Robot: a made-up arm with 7 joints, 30 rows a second.
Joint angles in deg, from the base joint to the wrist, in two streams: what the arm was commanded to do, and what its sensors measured. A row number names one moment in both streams.
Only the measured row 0 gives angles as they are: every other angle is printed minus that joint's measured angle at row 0.
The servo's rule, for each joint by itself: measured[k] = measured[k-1] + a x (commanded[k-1-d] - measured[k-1]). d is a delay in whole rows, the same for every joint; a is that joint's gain. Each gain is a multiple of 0.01, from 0.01 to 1. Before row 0 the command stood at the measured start. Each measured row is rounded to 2 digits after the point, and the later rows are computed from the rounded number. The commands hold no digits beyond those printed.
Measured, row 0:
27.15, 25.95, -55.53, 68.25, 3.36, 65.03, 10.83
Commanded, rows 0 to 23:
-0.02, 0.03, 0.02, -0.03, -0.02, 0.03, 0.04
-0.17, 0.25, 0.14, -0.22, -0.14, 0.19, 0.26
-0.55, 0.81, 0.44, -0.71, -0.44, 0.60, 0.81
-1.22, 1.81, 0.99, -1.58, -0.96, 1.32, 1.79
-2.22, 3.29, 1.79, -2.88, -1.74, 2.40, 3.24
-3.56, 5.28, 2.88, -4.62, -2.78, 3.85, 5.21
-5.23, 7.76, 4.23, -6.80, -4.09, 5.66, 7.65
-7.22, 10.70, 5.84, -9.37, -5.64, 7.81, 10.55
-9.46, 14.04, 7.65, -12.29, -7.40, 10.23, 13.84
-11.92, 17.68, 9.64, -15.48, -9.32, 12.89, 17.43
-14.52, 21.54, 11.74, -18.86, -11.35, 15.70, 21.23
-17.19, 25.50, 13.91, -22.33, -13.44, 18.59, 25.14
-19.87, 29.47, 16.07, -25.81, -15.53, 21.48, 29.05
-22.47, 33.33, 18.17, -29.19, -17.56, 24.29, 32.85
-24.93, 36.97, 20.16, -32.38, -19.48, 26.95, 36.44
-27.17, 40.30, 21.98, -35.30, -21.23, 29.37, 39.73
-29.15, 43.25, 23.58, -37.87, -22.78, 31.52, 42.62
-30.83, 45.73, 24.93, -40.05, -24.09, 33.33, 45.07
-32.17, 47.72, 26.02, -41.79, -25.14, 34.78, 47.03
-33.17, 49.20, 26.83, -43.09, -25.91, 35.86, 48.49
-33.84, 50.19, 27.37, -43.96, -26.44, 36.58, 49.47
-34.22, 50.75, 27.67, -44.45, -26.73, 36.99, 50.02
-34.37, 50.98, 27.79, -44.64, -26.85, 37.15, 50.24
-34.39, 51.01, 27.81, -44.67, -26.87, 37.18, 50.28
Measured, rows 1 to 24:
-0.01, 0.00, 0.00, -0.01, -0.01, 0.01, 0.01
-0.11, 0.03, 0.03, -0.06, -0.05, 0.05, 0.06
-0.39, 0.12, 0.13, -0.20, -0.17, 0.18, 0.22
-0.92, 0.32, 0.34, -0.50, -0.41, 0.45, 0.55
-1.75, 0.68, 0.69, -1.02, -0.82, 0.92, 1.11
-2.91, 1.23, 1.22, -1.81, -1.43, 1.62, 1.97
-4.39, 2.01, 1.94, -2.91, -2.25, 2.59, 3.16
-6.20, 3.05, 2.88, -4.33, -3.30, 3.84, 4.71
-8.29, 4.37, 4.02, -6.08, -4.57, 5.37, 6.63
-10.61, 5.97, 5.37, -8.15, -6.04, 7.17, 8.90
-13.11, 7.84, 6.90, -10.51, -7.69, 9.22, 11.49
-15.72, 9.96, 8.58, -13.11, -9.47, 11.47, 14.36
-18.38, 12.30, 10.38, -15.90, -11.35, 13.87, 17.44
-21.00, 14.82, 12.25, -18.82, -13.28, 16.37, 20.68
-23.52, 17.48, 14.15, -21.80, -15.20, 18.91, 23.99
-25.86, 20.22, 16.03, -24.77, -17.07, 21.42, 27.30
-27.97, 22.98, 17.84, -27.65, -18.84, 23.84, 30.52
-29.80, 25.71, 19.54, -30.38, -20.47, 26.12, 33.58
-31.32, 28.35, 21.10, -32.89, -21.92, 28.20, 36.40
-32.50, 30.85, 22.48, -35.13, -23.16, 30.04, 38.94
-33.36, 33.17, 23.65, -37.07, -24.18, 31.61, 41.15
-33.91, 35.28, 24.61, -38.69, -24.97, 32.90, 43.01
-34.20, 37.16, 25.37, -40.00, -25.55, 33.92, 44.53
-34.32, 38.82, 25.96, -41.03, -25.96, 34.70, 45.74
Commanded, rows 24 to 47:
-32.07, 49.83, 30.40, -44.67, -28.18, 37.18, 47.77
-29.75, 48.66, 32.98, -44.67, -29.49, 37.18, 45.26
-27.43, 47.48, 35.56, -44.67, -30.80, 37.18, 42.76
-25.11, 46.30, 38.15, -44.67, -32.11, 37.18, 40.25
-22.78, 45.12, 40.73, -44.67, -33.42, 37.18, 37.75
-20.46, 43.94, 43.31, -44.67, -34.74, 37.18, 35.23
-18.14, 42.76, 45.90, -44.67, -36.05, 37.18, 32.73
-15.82, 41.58, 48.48, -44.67, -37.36, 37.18, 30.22
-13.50, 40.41, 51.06, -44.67, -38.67, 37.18, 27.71
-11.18, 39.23, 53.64, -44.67, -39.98, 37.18, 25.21
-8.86, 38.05, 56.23, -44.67, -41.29, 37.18, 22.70
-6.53, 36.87, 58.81, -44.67, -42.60, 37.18, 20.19
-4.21, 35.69, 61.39, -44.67, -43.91, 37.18, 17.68
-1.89, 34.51, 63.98, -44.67, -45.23, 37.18, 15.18
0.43, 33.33, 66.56, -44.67, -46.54, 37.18, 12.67
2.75, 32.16, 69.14, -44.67, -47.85, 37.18, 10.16
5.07, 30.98, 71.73, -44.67, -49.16, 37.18, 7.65
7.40, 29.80, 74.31, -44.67, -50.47, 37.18, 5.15
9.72, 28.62, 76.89, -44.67, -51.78, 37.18, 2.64
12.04, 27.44, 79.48, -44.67, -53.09, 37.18, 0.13
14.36, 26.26, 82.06, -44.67, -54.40, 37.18, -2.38
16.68, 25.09, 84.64, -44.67, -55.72, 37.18, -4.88
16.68, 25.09, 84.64, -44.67, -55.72, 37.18, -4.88
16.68, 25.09, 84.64, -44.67, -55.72, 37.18, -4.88
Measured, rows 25 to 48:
-32.88, 40.14, 27.03, -41.83, -26.65, 35.30, 46.17
-30.88, 41.16, 28.46, -42.45, -27.53, 35.75, 45.98
-28.67, 41.92, 30.16, -42.94, -28.54, 36.09, 45.30
-26.39, 42.45, 32.08, -43.32, -29.65, 36.35, 44.24
-24.08, 42.77, 34.16, -43.62, -30.82, 36.55, 42.88
-21.76, 42.91, 36.36, -43.85, -32.04, 36.70, 41.27
-19.44, 42.89, 38.65, -44.03, -33.28, 36.82, 39.48
-17.12, 42.73, 41.01, -44.17, -34.54, 36.91, 37.54
-14.80, 42.45, 43.42, -44.28, -35.82, 36.97, 35.48
-12.48, 42.06, 45.87, -44.37, -37.11, 37.02, 33.32
-10.16, 41.58, 48.36, -44.44, -38.41, 37.06, 31.09
-7.84, 41.01, 50.87, -44.49, -39.71, 37.09, 28.80
-5.52, 40.37, 53.39, -44.53, -41.01, 37.11, 26.46
-3.20, 39.67, 55.93, -44.56, -42.32, 37.13, 24.09
-0.88, 38.91, 58.48, -44.58, -43.63, 37.14, 21.69
1.44, 38.10, 61.04, -44.60, -44.94, 37.15, 19.27
3.76, 37.25, 63.61, -44.62, -46.25, 37.16, 16.83
6.09, 36.36, 66.18, -44.63, -47.56, 37.16, 14.38
8.41, 35.43, 68.75, -44.64, -48.87, 37.16, 11.91
10.73, 34.47, 71.33, -44.65, -50.18, 37.16, 9.44
13.05, 33.48, 73.91, -44.65, -51.49, 37.16, 6.96
15.37, 32.47, 76.49, -44.65, -52.80, 37.16, 4.47
16.21, 31.58, 78.45, -44.65, -53.71, 37.16, 2.51
16.51, 30.80, 79.94, -44.65, -54.33, 37.16, 0.96

